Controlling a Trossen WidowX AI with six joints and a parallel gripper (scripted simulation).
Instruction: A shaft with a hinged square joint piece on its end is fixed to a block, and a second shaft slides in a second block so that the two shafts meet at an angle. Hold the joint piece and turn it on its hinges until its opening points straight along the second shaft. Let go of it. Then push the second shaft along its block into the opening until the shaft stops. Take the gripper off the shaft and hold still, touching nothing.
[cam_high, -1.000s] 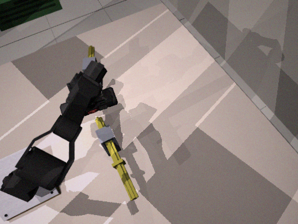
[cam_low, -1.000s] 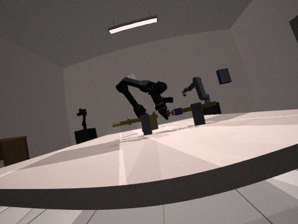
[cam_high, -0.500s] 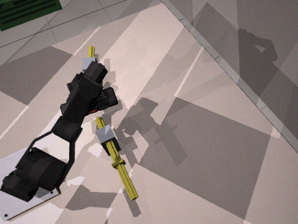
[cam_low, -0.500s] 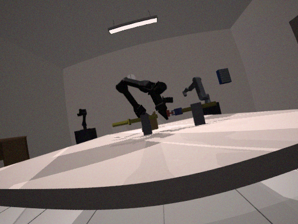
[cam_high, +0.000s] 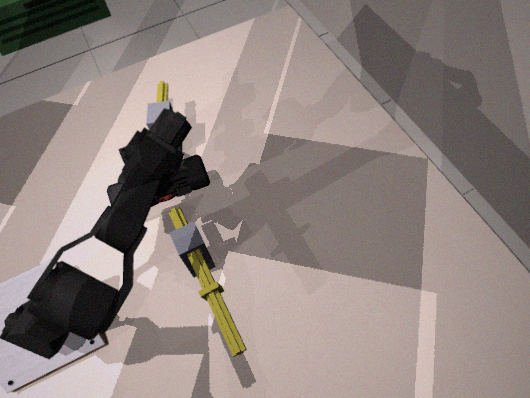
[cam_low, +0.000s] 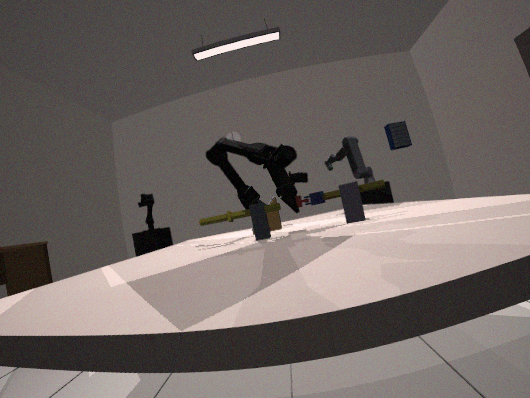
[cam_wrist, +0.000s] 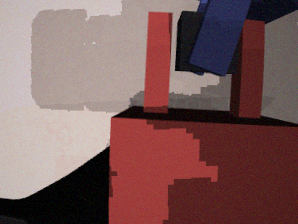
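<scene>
My gripper tip is 1 cm to the right of the red joint piece and 4 cm below it.
</scene>
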